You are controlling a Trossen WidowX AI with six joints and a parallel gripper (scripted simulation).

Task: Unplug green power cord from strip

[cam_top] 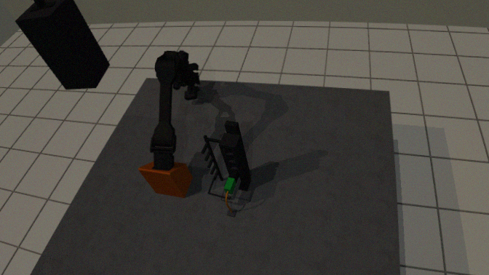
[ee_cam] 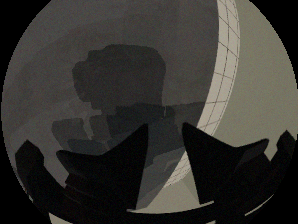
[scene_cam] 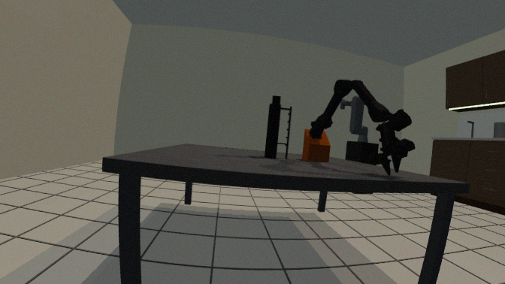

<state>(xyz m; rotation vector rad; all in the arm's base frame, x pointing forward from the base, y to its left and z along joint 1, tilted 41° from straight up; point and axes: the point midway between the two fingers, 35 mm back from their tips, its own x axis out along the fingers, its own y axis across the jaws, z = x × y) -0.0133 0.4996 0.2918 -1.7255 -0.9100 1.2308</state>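
Now: gripper tip 62 cm to the left of the green plug, 28 cm short of it and 12 cm below it.
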